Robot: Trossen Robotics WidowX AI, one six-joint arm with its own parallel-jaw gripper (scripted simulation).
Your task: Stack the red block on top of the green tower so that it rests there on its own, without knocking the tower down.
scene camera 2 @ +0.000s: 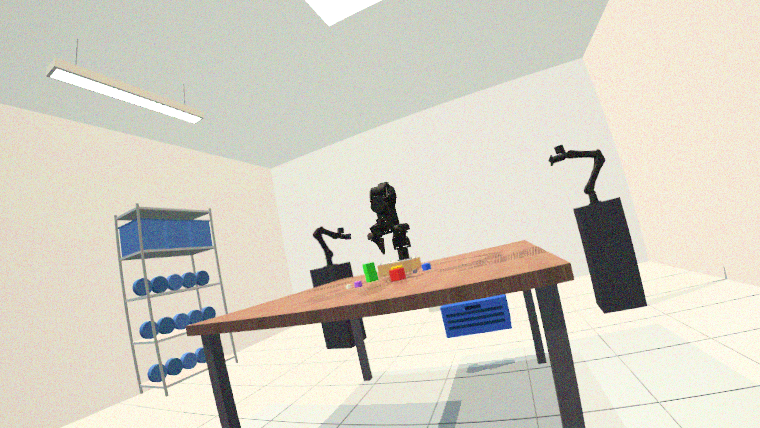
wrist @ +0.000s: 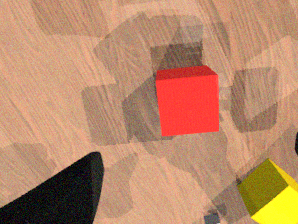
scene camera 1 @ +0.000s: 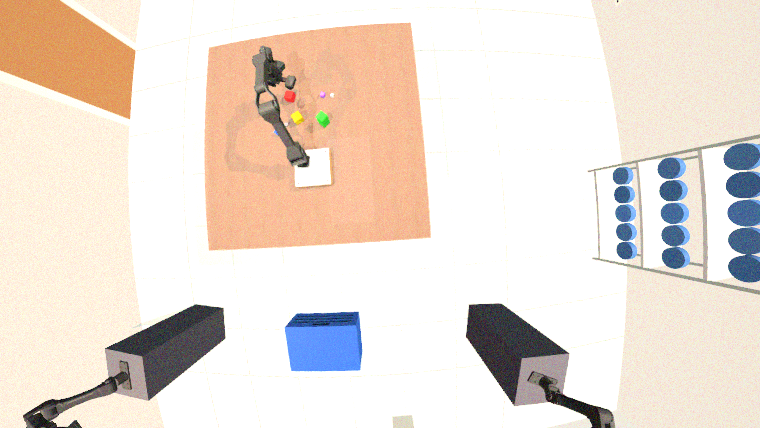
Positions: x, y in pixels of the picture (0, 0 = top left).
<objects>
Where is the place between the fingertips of my gripper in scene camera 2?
392, 252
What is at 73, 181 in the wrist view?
My gripper.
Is my gripper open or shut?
Open.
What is my gripper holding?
Nothing.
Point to a red block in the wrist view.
188, 98
</objects>
